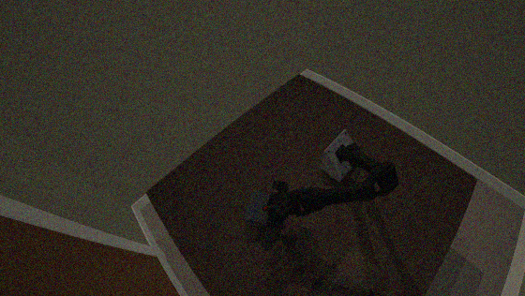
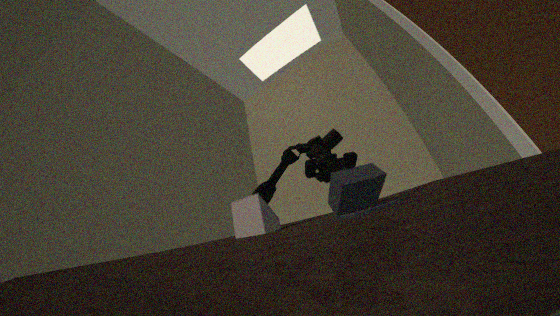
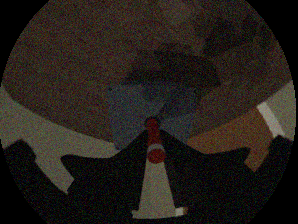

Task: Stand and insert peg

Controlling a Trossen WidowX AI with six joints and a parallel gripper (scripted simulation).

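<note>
My gripper tip is 20 mm short of the blue-grey sloped panel, 20 mm to the left of it and 40 mm above it. The rest, counted from my gripper tip: red peg: 10 mm behind, 10 mm to the left, 10 mm above.
</note>
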